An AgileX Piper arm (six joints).
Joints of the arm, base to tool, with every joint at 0 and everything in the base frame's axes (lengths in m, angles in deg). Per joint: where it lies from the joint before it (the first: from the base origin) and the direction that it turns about. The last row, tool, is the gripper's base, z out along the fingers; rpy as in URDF.
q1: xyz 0 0 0.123 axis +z
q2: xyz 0 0 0 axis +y
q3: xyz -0.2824 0 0.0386 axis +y
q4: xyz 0.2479 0 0.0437 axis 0.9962 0 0.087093
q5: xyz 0 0 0 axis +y
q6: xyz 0.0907 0 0.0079 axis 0.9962 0 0.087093
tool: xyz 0 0 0 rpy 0 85 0
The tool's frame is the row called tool.
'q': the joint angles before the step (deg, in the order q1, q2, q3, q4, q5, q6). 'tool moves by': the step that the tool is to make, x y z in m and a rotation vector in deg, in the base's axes. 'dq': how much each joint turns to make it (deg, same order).
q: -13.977 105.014 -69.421 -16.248 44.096 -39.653
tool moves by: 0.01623 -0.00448 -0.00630 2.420 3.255 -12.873
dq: 0.282 5.264 -6.966 0.110 8.215 11.669
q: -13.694 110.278 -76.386 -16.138 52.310 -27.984
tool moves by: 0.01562 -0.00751 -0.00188 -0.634 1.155 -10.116
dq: -0.001 4.327 -6.506 -1.662 5.757 9.787
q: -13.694 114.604 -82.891 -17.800 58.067 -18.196
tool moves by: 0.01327 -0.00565 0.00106 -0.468 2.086 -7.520
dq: 0.000 3.906 -6.778 -0.565 6.791 6.104
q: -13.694 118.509 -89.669 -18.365 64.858 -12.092
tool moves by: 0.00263 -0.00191 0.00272 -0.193 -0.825 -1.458
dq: -0.160 0.300 -1.152 0.000 0.378 1.242
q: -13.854 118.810 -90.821 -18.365 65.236 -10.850
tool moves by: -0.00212 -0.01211 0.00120 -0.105 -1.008 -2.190
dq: -1.720 0.023 -0.322 0.056 -0.550 0.635
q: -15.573 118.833 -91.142 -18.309 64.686 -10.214
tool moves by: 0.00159 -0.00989 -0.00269 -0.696 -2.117 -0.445
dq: -1.239 0.421 0.001 -0.470 -2.735 0.199
